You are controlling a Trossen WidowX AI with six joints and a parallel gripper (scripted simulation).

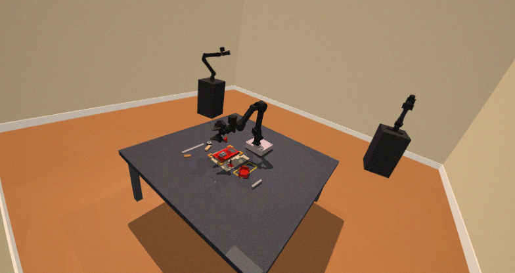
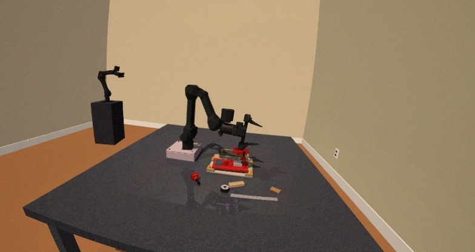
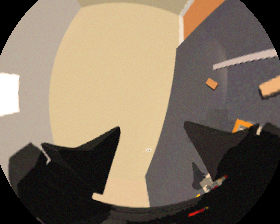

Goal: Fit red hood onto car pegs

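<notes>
My gripper tip is 29 cm to the right of the red hood, 22 cm above it and 3 cm past it. Also, from my gripper tip: grey engine block 20 cm below, 9 cm behind, 7 cm to the left; then dark ring 22 cm below, 18 cm behind, 14 cm to the right.
</notes>
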